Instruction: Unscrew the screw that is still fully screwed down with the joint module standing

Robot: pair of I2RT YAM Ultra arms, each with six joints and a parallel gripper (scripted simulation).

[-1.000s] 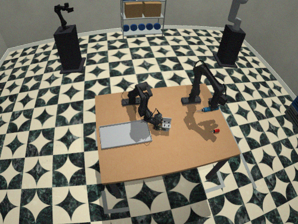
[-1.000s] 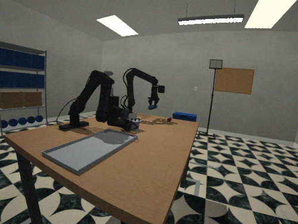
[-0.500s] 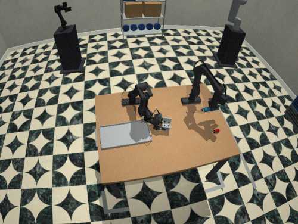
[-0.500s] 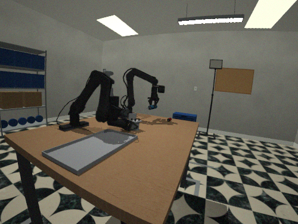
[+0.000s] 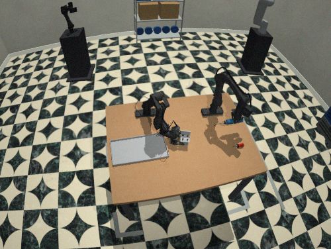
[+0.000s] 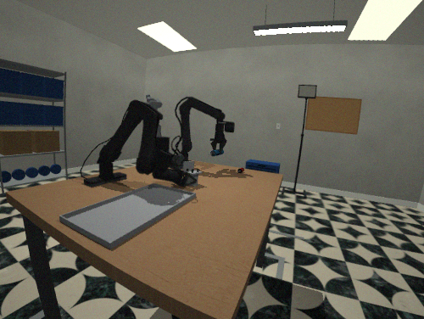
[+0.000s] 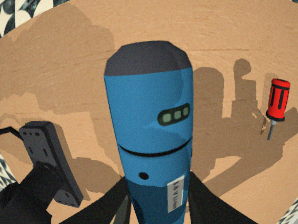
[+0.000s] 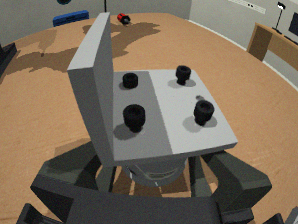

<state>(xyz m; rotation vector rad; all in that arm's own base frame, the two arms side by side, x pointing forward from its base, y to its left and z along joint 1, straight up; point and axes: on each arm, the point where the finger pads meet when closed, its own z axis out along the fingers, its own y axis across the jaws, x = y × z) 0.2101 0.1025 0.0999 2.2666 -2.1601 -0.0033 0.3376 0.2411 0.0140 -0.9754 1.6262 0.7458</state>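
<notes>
The screw is 4 cm above my right hand, 2 cm to the left of it and 1 cm behind it. Also, from my right hand: red-handled screwdriver: 45 cm to the left, 6 cm ahead, 1 cm below; then grey l-shaped bracket: 5 cm above; then grey tray: 35 cm to the right, 4 cm ahead, 2 cm below.
</notes>
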